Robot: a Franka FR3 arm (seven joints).
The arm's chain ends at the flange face. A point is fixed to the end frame.
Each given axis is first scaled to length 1.
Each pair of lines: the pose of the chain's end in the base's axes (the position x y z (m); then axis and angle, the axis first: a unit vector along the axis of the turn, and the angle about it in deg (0 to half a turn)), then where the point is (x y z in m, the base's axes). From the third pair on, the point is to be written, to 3 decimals.
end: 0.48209, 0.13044, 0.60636, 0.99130, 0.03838, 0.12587, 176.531
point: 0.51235 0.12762 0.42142
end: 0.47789, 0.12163, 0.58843, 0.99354, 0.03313, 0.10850, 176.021
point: 0.50174 0.11685 0.40260
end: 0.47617, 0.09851, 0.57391, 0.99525, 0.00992, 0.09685, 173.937
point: 0.496 0.087 0.388
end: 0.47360, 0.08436, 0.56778, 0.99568, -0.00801, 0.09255, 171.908
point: 0.491 0.066 0.382
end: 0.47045, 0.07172, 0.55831, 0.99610, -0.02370, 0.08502, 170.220
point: 0.485 0.048 0.373
